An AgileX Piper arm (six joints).
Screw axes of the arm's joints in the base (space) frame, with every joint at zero. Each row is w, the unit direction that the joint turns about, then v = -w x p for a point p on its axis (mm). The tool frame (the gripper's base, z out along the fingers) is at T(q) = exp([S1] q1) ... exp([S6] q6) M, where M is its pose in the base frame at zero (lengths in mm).
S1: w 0 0 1 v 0 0 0
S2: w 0 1 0 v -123 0 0
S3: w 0 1 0 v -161.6 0 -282.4
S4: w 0.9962 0 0.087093 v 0 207.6 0
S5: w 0 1 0 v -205.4 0 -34.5
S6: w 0.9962 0 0.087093 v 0 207.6 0
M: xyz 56.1 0 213.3 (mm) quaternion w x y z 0.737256 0 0.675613 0
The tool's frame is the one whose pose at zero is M.
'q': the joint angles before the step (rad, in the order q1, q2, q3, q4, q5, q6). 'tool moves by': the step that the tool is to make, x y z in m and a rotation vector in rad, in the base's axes. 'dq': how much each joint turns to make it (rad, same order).
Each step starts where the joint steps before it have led.
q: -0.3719 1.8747 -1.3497 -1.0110 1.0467 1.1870
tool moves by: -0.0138 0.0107 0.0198 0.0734 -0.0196 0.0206
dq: -0.0001 -0.0861 0.0218 0.1118 0.0021 -0.1011
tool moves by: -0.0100 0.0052 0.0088 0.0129 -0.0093 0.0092
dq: 0.0001 -0.0499 0.0290 0.0238 -0.0002 -0.0253
